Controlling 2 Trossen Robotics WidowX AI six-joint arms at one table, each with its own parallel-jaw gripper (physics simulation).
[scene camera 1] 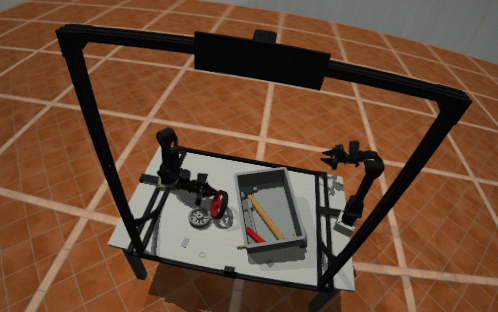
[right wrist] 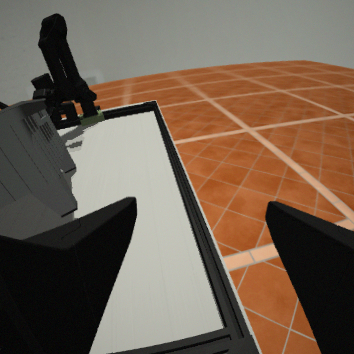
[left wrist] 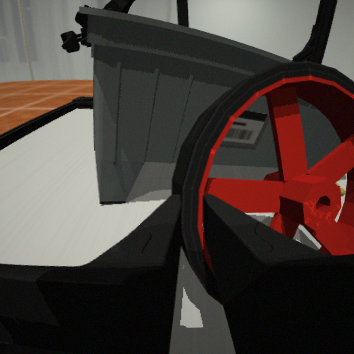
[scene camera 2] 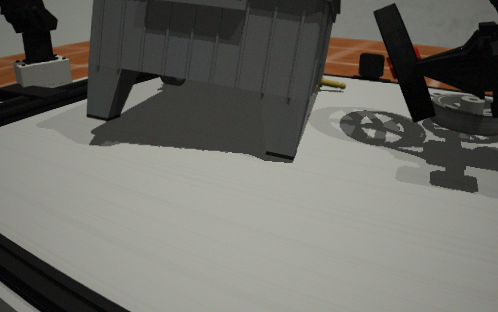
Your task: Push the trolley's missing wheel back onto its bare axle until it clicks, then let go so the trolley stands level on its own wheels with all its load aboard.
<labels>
A grey trolley shows in scene camera 1 [274, 194], in the right wrist view, in the left wrist view [152, 79] and in scene camera 2. The same spot on the grey trolley: [scene camera 2: 283, 57] is [right wrist: 55, 131].
</labels>
